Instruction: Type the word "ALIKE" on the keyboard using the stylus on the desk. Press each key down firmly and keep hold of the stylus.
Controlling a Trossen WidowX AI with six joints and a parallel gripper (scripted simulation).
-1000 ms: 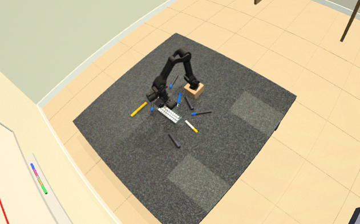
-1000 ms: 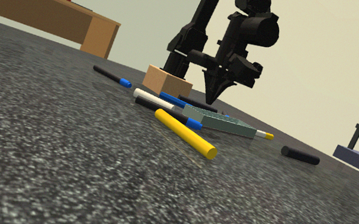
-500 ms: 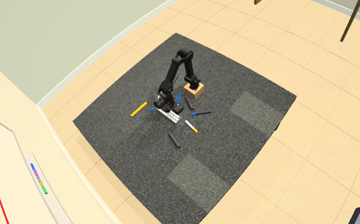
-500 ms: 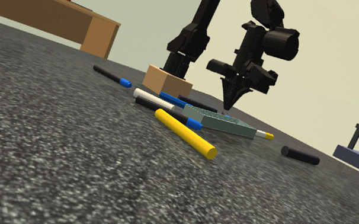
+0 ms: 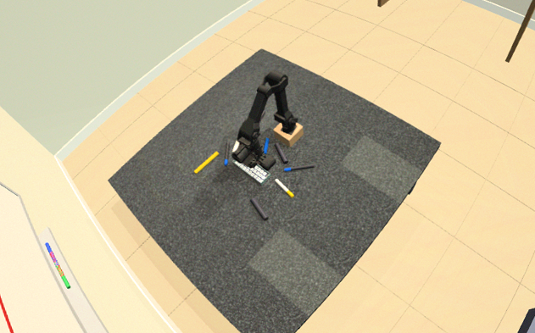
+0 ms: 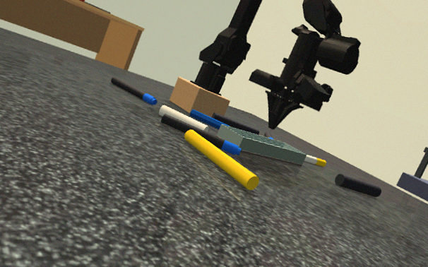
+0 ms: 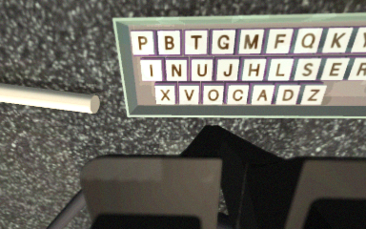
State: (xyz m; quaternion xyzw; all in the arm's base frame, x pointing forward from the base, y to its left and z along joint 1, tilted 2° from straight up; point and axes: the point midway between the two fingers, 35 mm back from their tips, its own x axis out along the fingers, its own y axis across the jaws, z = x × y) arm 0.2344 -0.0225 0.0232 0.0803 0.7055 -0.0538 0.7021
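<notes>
Now: gripper tip 90 mm past the blue stylus, 40 mm to the left of it and 40 mm above it. The rest, counted from my gripper tip: white stick: 60 mm behind, 200 mm to the right, 40 mm below; keyboard: 30 mm ahead, 40 mm to the right, 30 mm below; white-and-yellow marker: 50 mm ahead, 160 mm to the left, 40 mm below.
</notes>
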